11 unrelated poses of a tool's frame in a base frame.
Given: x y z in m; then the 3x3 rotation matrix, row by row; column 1 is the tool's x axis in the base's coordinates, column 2 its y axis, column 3 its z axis. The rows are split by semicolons.
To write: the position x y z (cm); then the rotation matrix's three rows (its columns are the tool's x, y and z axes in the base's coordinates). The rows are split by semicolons. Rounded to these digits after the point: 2 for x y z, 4 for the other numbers.
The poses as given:
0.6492, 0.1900, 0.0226; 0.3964, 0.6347, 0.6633; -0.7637, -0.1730, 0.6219; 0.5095, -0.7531, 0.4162
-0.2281, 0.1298, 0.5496; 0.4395, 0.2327, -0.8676; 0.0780, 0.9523, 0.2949; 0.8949, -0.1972, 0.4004
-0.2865, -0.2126, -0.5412; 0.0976, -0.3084, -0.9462; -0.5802, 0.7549, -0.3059; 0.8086, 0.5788, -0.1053
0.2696, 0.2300, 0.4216; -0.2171, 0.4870, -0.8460; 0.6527, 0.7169, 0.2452; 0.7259, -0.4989, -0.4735
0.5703, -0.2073, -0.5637; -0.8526, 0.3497, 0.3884; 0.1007, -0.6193, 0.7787; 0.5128, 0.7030, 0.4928
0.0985, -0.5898, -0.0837; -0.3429, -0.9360, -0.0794; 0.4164, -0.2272, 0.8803; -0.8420, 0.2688, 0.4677
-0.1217, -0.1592, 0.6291; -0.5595, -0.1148, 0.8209; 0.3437, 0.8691, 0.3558; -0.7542, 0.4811, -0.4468
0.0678, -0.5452, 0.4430; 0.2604, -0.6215, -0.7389; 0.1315, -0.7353, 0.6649; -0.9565, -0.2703, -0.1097
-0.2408, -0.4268, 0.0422; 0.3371, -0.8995, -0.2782; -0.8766, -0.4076, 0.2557; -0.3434, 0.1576, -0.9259
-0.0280, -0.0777, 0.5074; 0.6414, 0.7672, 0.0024; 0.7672, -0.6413, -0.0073; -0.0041, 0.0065, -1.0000
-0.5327, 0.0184, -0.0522; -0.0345, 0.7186, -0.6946; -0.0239, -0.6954, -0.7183; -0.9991, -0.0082, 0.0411
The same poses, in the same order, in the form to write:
64.92, 19.00, 2.26; 0.3964, 0.6347, 0.6633; -0.7637, -0.1730, 0.6219; 0.5095, -0.7531, 0.4162
-22.81, 12.98, 54.96; 0.4395, 0.2327, -0.8676; 0.0780, 0.9523, 0.2949; 0.8949, -0.1972, 0.4004
-28.65, -21.26, -54.12; 0.0976, -0.3084, -0.9462; -0.5802, 0.7549, -0.3059; 0.8086, 0.5788, -0.1053
26.96, 23.00, 42.16; -0.2171, 0.4870, -0.8460; 0.6527, 0.7169, 0.2452; 0.7259, -0.4989, -0.4735
57.03, -20.73, -56.37; -0.8526, 0.3497, 0.3884; 0.1007, -0.6193, 0.7787; 0.5128, 0.7030, 0.4928
9.85, -58.98, -8.37; -0.3429, -0.9360, -0.0794; 0.4164, -0.2272, 0.8803; -0.8420, 0.2688, 0.4677
-12.17, -15.92, 62.91; -0.5595, -0.1148, 0.8209; 0.3437, 0.8691, 0.3558; -0.7542, 0.4811, -0.4468
6.78, -54.52, 44.30; 0.2604, -0.6215, -0.7389; 0.1315, -0.7353, 0.6649; -0.9565, -0.2703, -0.1097
-24.08, -42.68, 4.22; 0.3371, -0.8995, -0.2782; -0.8766, -0.4076, 0.2557; -0.3434, 0.1576, -0.9259
-2.80, -7.77, 50.74; 0.6414, 0.7672, 0.0024; 0.7672, -0.6413, -0.0073; -0.0041, 0.0065, -1.0000
-53.27, 1.84, -5.22; -0.0345, 0.7186, -0.6946; -0.0239, -0.6954, -0.7183; -0.9991, -0.0082, 0.0411

